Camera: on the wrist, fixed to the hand. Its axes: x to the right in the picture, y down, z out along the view.
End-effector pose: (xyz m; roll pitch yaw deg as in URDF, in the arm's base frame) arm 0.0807 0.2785 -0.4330 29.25 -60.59 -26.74
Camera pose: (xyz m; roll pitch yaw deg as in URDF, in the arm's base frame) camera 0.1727 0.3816 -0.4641 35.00 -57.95 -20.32
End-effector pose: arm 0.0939 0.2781 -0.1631 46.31 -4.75 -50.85
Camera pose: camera 0.1977 0.3743 -0.1691 57.30 -3.37 -46.87
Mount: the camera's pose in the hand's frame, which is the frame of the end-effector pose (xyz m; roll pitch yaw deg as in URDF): -0.0095 0.0938 -0.1057 11.33 3.82 1.76
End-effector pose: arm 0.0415 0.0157 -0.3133 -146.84 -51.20 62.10
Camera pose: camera 0.1456 -0.0790 -0.2974 -130.85 -53.29 56.14
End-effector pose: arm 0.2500 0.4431 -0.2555 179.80 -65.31 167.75
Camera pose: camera 0.3678 0.5131 -0.2198 -164.42 -69.07 162.87
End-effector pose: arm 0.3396 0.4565 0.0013 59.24 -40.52 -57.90
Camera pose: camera 0.4442 0.5510 0.0153 66.98 -39.95 -52.44
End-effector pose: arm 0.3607 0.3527 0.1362 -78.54 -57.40 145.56
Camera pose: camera 0.3345 0.4737 0.0674 -62.38 -54.77 139.67
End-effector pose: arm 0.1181 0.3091 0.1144 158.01 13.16 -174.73
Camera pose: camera 0.0928 0.3544 0.2462 169.24 8.96 -174.93
